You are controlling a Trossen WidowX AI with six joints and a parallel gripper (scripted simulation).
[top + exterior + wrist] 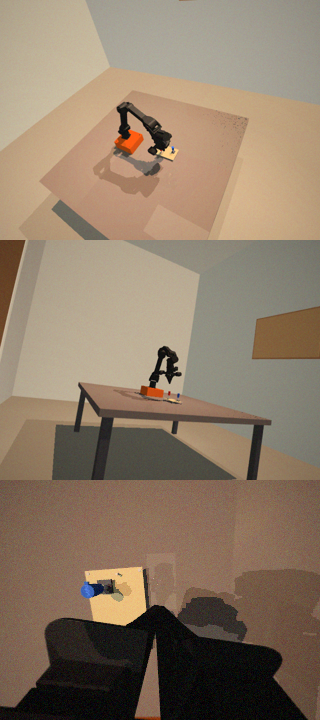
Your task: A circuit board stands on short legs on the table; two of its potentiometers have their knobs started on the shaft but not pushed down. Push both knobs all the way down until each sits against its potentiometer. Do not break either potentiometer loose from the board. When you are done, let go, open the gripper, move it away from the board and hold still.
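Right now the red knob is 8 cm below my gripper tip, 6 cm to the left of it and 6 cm behind it. Round my gripper tip: blue knob (9 cm to the left, 8 cm below, 2 cm ahead).
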